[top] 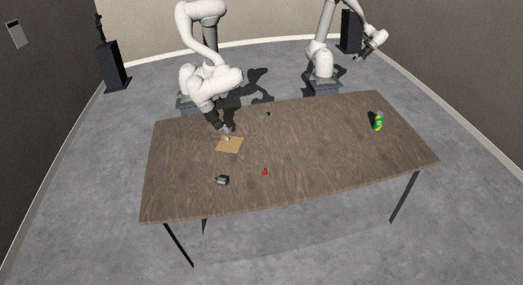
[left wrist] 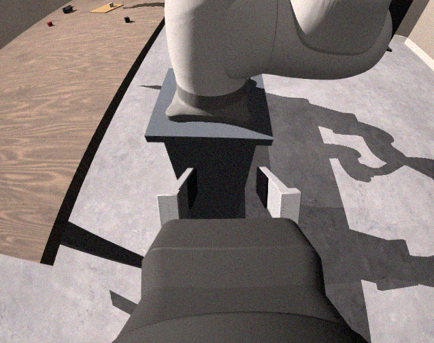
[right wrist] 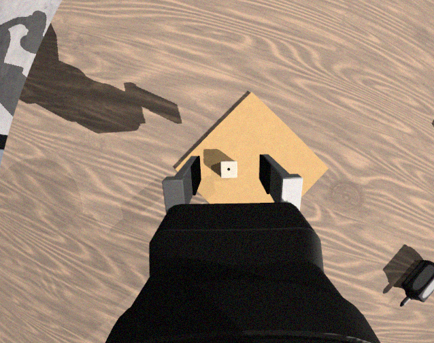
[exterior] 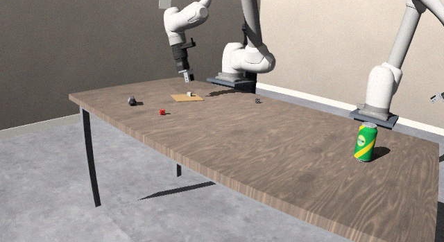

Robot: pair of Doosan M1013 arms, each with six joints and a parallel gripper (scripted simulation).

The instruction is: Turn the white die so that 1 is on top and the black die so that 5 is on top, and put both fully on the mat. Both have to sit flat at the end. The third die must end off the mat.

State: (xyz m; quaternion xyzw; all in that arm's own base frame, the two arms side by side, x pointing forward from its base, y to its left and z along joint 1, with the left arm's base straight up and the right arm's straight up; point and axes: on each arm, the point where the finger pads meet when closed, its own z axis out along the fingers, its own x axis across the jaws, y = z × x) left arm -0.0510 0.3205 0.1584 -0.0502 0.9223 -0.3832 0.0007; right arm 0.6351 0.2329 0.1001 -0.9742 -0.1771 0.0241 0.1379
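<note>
The black die is 21 cm behind my right hand, 29 cm to the left of it and 9 cm below it. From my right hand the other things lie so: tan mat (3 cm ahead, 2 cm to the left, 10 cm below); then white die (9 cm below); then red die (30 cm ahead, 18 cm to the left, 9 cm below).
</note>
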